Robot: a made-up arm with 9 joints. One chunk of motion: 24 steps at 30 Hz.
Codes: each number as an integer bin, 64 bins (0 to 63) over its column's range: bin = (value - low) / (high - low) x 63, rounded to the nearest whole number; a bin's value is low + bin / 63 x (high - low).
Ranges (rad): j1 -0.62..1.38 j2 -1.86..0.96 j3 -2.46..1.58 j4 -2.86..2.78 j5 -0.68..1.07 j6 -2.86..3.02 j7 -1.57..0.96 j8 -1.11..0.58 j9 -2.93..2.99
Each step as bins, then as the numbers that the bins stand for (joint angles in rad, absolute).
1 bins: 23 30 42 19 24 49 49 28 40
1 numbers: 0.1102 -0.5171 0.2333 -1.1590 -0.0133 1.7133 0.3978 -0.3589 0.8287
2 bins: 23 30 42 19 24 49 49 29 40
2 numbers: 0.1102 -0.5171 0.2333 -1.1590 -0.0133 1.7133 0.3978 -0.3321 0.8287
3 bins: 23 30 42 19 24 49 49 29 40
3 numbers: 0.1102 -0.5171 0.2333 -1.1590 -0.0133 1.7133 0.3978 -0.3321 0.8287
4 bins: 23 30 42 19 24 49 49 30 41
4 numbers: 0.1102 -0.5171 0.2333 -1.1590 -0.0133 1.7133 0.3978 -0.3052 0.9227
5 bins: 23 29 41 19 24 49 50 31 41
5 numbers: 0.1102 -0.5619 0.1692 -1.1590 -0.0133 1.7133 0.4379 -0.2784 0.9227
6 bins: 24 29 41 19 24 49 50 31 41
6 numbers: 0.1419 -0.5619 0.1692 -1.1590 -0.0133 1.7133 0.4379 -0.2784 0.9227
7 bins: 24 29 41 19 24 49 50 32 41
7 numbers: 0.1419 -0.5619 0.1692 -1.1590 -0.0133 1.7133 0.4379 -0.2516 0.9227
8 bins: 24 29 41 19 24 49 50 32 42
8 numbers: 0.1419 -0.5619 0.1692 -1.1590 -0.0133 1.7133 0.4379 -0.2516 1.0167
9 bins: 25 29 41 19 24 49 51 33 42
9 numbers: 0.1737 -0.5619 0.1692 -1.1590 -0.0133 1.7133 0.4781 -0.2248 1.0167
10 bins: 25 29 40 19 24 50 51 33 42
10 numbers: 0.1737 -0.5619 0.1051 -1.1590 -0.0133 1.8067 0.4781 -0.2248 1.0167
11 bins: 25 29 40 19 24 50 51 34 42
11 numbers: 0.1737 -0.5619 0.1051 -1.1590 -0.0133 1.8067 0.4781 -0.1979 1.0167
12 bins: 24 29 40 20 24 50 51 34 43
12 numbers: 0.1419 -0.5619 0.1051 -1.0695 -0.0133 1.8067 0.4781 -0.1979 1.1106
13 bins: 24 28 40 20 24 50 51 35 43
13 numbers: 0.1419 -0.6067 0.1051 -1.0695 -0.0133 1.8067 0.4781 -0.1711 1.1106
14 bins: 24 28 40 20 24 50 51 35 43
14 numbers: 0.1419 -0.6067 0.1051 -1.0695 -0.0133 1.8067 0.4781 -0.1711 1.1106
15 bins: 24 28 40 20 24 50 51 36 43
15 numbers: 0.1419 -0.6067 0.1051 -1.0695 -0.0133 1.8067 0.4781 -0.1443 1.1106
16 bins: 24 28 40 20 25 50 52 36 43
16 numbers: 0.1419 -0.6067 0.1051 -1.0695 0.0144 1.8067 0.5183 -0.1443 1.1106
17 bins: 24 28 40 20 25 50 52 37 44
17 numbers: 0.1419 -0.6067 0.1051 -1.0695 0.0144 1.8067 0.5183 -0.1175 1.2046
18 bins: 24 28 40 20 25 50 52 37 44
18 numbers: 0.1419 -0.6067 0.1051 -1.0695 0.0144 1.8067 0.5183 -0.1175 1.2046
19 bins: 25 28 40 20 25 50 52 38 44
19 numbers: 0.1737 -0.6067 0.1051 -1.0695 0.0144 1.8067 0.5183 -0.0906 1.2046
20 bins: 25 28 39 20 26 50 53 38 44
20 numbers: 0.1737 -0.6067 0.0410 -1.0695 0.0422 1.8067 0.5584 -0.0906 1.2046
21 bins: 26 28 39 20 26 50 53 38 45
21 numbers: 0.2054 -0.6067 0.0410 -1.0695 0.0422 1.8067 0.5584 -0.0906 1.2986
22 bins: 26 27 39 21 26 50 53 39 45
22 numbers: 0.2054 -0.6514 0.0410 -0.9800 0.0422 1.8067 0.5584 -0.0638 1.2986
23 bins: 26 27 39 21 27 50 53 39 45
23 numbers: 0.2054 -0.6514 0.0410 -0.9800 0.0700 1.8067 0.5584 -0.0638 1.2986
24 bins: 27 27 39 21 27 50 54 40 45
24 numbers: 0.2371 -0.6514 0.0410 -0.9800 0.0700 1.8067 0.5986 -0.0370 1.2986
